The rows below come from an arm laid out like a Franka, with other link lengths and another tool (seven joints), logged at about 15 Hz.
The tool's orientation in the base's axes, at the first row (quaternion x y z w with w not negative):
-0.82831, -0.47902, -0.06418, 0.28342
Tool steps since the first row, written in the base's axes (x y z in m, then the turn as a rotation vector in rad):
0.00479, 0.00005, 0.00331, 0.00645, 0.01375, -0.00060
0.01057, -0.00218, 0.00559, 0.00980, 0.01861, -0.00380
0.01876, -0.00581, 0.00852, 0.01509, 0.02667, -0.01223
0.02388, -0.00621, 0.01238, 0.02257, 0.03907, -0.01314
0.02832, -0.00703, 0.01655, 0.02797, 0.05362, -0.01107
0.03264, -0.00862, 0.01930, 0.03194, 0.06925, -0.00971
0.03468, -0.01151, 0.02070, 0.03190, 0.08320, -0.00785
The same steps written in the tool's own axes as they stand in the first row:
0.00384, 0.00261, -0.00352, 0.01362, 0.00037, 0.00673
0.00609, 0.00732, -0.00755, 0.01788, 0.00260, 0.01142
0.00882, 0.01430, -0.01327, 0.02361, 0.00737, 0.02183
0.01270, 0.01713, -0.01753, 0.03664, 0.00923, 0.02794
0.01602, 0.01943, -0.02217, 0.05132, 0.00733, 0.03305
0.01816, 0.02249, -0.02601, 0.06578, 0.00413, 0.03957
0.01759, 0.02471, -0.02905, 0.07703, -0.00197, 0.04543

